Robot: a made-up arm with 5 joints.
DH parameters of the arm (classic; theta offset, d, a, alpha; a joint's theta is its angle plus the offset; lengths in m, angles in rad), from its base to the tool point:
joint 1: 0 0.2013 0 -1.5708
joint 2: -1.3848 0 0.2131 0
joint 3: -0.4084 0 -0.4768 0
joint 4: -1.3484 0 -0.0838 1.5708
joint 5: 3.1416 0.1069 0 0
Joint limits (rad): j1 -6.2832..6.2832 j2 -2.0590..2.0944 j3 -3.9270..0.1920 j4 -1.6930..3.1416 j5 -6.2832..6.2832
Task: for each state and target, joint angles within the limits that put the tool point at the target. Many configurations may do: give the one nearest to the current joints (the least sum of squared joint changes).
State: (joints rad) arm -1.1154 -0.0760 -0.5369 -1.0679 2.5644
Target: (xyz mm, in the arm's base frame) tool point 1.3 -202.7 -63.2
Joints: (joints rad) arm -1.5644 0.1502 0.0784 -1.2166 2.5644
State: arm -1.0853 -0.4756 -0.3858 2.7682 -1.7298
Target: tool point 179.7 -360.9 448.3
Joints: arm -1.1088 -0.4742 -1.2542 2.2383 -1.7298
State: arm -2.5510 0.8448 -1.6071 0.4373 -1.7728
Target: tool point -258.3 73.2 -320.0
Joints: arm -3.4177 0.9750 -0.9160 0.6392 -1.7728
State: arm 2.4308 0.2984 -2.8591 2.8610 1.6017
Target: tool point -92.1 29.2 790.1
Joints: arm 2.8346 0.0216 -3.0353 2.8761 1.6017
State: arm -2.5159 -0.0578 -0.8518 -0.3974 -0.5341
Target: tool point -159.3 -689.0 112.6
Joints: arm -1.7980 0.6456 -1.4747 -0.1091 -0.5341
